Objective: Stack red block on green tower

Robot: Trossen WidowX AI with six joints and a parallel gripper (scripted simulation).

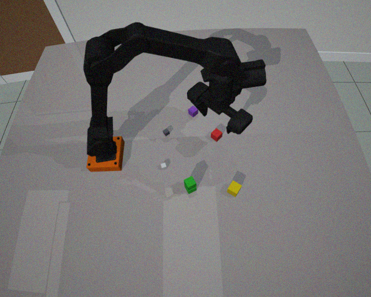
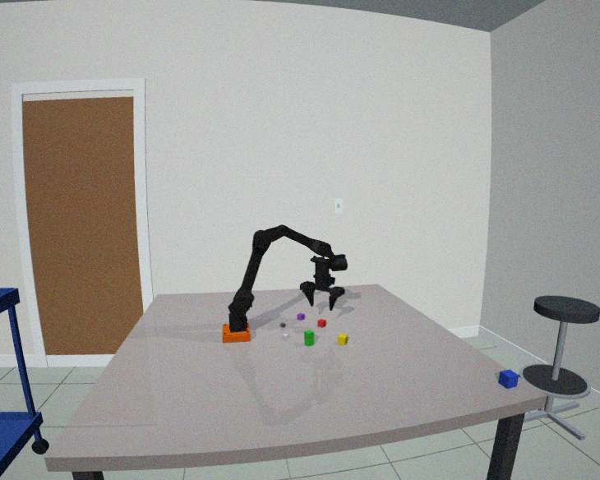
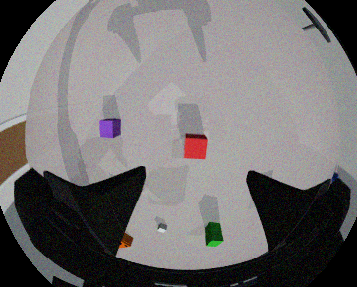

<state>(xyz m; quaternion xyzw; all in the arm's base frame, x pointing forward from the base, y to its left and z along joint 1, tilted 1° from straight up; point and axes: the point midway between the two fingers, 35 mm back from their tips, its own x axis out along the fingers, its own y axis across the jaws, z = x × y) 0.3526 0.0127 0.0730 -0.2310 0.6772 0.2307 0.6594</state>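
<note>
Right now the red block is 70 mm below my gripper tip. The rest, counted from my gripper tip: small grey block 160 mm behind, 40 mm to the left, 70 mm below; then purple block 60 mm behind, 110 mm to the left, 70 mm below; then yellow block 20 mm ahead, 180 mm to the right, 70 mm below.
</note>
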